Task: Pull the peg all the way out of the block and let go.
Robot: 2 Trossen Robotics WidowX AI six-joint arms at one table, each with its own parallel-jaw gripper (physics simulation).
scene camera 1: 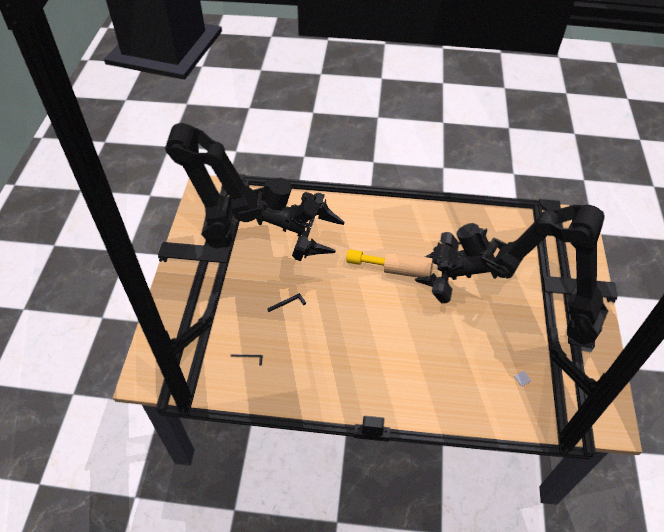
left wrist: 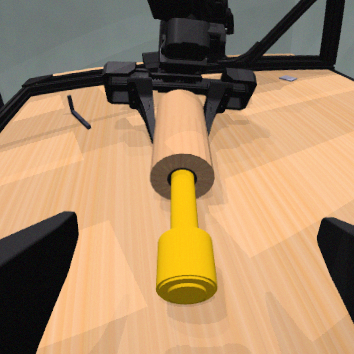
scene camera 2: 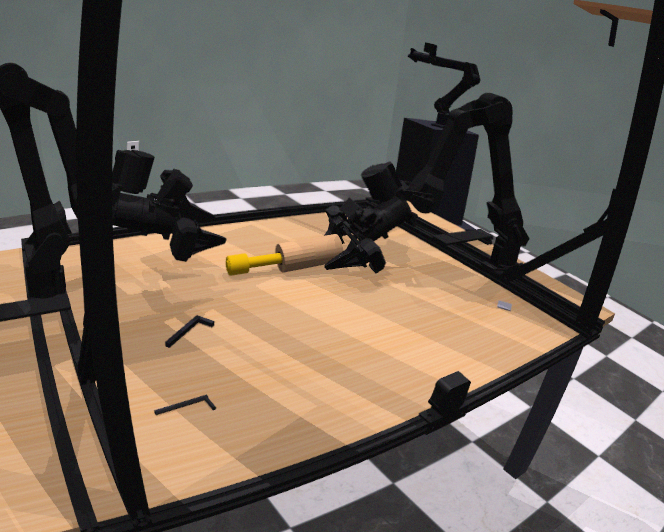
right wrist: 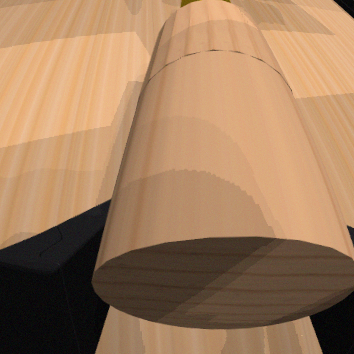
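Pixels of known places: left gripper, fingertip midpoint: (scene camera 1: 339,237) (left wrist: 202,227) (scene camera 2: 219,229); right gripper, fingertip midpoint: (scene camera 1: 417,271) (scene camera 2: 318,260) (right wrist: 207,211); left arm's base, origin of the base link: (scene camera 1: 218,241) (scene camera 2: 46,293); right arm's base, origin of the base link: (scene camera 1: 581,335) (left wrist: 213,57) (scene camera 2: 503,262).
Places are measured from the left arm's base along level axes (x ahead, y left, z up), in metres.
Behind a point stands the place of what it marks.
Observation:
The yellow peg (scene camera 1: 354,256) {x 0.373, y 0.043, z 0.018 m} (scene camera 2: 238,264) {x 0.369, y 0.037, z 0.011 m} (left wrist: 186,255) {x 0.365, y 0.052, z 0.021 m} has a thick head and a thinner shank, whose far end is inside the hole of the block. The block (scene camera 1: 402,265) {x 0.503, y 0.038, z 0.034 m} (scene camera 2: 304,254) {x 0.496, y 0.031, z 0.025 m} (left wrist: 181,122) {x 0.500, y 0.055, z 0.041 m} (right wrist: 220,150) {x 0.558, y 0.050, z 0.047 m} is a light wooden cylinder, lying roughly level a little above the table. My right gripper (scene camera 1: 424,267) {x 0.542, y 0.060, z -0.003 m} (scene camera 2: 327,250) {x 0.542, y 0.060, z -0.003 m} (left wrist: 178,143) {x 0.542, y 0.060, z -0.003 m} is shut on the block near its end away from the peg. My left gripper (scene camera 1: 339,237) {x 0.331, y 0.046, z 0.079 m} (scene camera 2: 219,227) {x 0.331, y 0.046, z 0.079 m} (left wrist: 202,227) {x 0.331, y 0.046, z 0.079 m} is open and empty, its fingers apart from the peg, behind and to the left of the head. How deep the shank reaches is hidden.
Two black L-shaped keys (scene camera 1: 285,302) {x 0.238, y -0.129, z -0.013 m} (scene camera 1: 247,355) {x 0.200, y -0.302, z -0.013 m} (scene camera 2: 188,330) {x 0.243, y -0.126, z -0.017 m} (scene camera 2: 185,405) {x 0.203, y -0.304, z -0.016 m} lie on the table toward the front left. A small grey square (scene camera 1: 522,378) {x 0.850, y -0.173, z -0.016 m} (scene camera 2: 503,305) {x 0.847, y -0.172, z -0.016 m} lies at the right. A black frame (scene camera 1: 277,428) {x 0.327, y -0.449, z -0.036 m} edges the wooden table, with a small black box (scene camera 1: 373,425) {x 0.539, y -0.410, z 0.035 m} (scene camera 2: 450,391) {x 0.521, y -0.416, z 0.030 m} on its front bar.

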